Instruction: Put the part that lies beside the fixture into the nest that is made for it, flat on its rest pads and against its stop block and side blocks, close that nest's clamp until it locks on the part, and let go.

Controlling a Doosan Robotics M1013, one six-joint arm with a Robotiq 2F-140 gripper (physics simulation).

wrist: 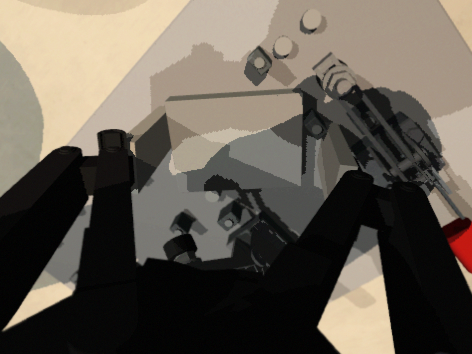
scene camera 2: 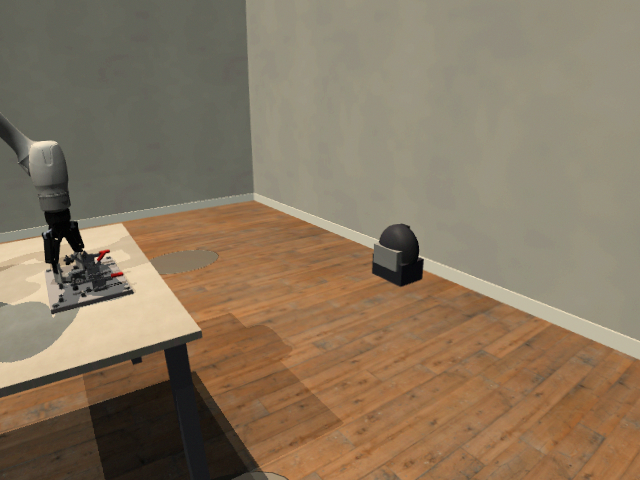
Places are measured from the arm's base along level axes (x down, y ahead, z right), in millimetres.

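Pixels of known places: gripper, fingertip midpoint: (wrist: 245,134) (scene camera 2: 70,276).
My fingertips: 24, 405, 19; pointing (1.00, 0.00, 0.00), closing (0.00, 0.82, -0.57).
Observation:
Ahead of a thing's pixels: the offset from my fingertips to its top centre, as dx, dy, dz. "*": to the spot under its first point. Level surfaces: height alone.
The part, a grey box-like block {-17, -2, +5} (wrist: 240,112), lies between the fingertips in the wrist view. My gripper (scene camera 2: 69,266) (wrist: 245,134) is shut on it, with one finger at each short side, low over the fixture plate (scene camera 2: 105,295) (wrist: 225,30). In the scene view the part cannot be made out clearly among the fixture's pieces. A toggle clamp {-57, +76, -52} (wrist: 380,132) stands right of the part, and its red handle {* -43, +125, -42} (wrist: 460,245) shows at the right edge. A second clamp {* -13, +56, +45} (wrist: 265,237) is partly hidden by the gripper. Whether the part touches the rest pads or stop block cannot be told.
Two red clamp handles {* -68, +102, +71} (scene camera 2: 103,254) {* -30, +105, +181} (scene camera 2: 117,274) stick out on the fixture's right side. Small blocks {-19, -22, -41} (wrist: 259,62) {-12, +30, +53} (wrist: 230,217) and round pegs {-1, -14, -75} (wrist: 312,20) {-1, -17, -55} (wrist: 283,46) stand on the plate around the part. The fixture is near the right edge of the table {dx +20} (scene camera 2: 134,322).

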